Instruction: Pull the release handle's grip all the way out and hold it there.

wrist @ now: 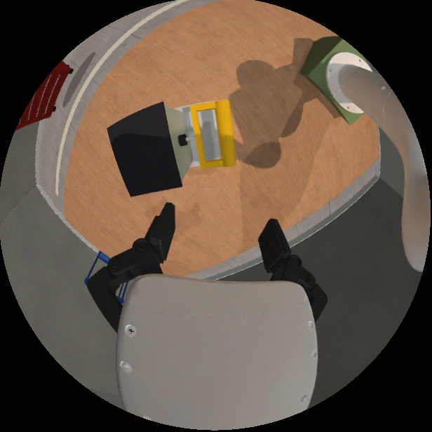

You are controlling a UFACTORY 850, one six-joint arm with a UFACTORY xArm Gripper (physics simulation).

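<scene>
The release handle is a yellow rectangular frame with a thick yellow grip bar [226, 134] on its right side, in the upper middle of the wrist view. It sits at the right side of a housing with a black top [146, 152] and a pale green face. A small black knob on a thin rod [183, 140] shows between the face and the yellow frame. My gripper [221, 222] is wide open with nothing between its fingers. Its fingertips appear below the handle in the view, apart from it; the height above the table is hard to tell.
The wooden table top [210, 225] has a grey edge. A green base block [320, 62] with a white round flange [349, 102] carries the arm at the upper right. A red slatted object [45, 97] is at the far left. A blue frame [103, 257] shows partly behind the left finger.
</scene>
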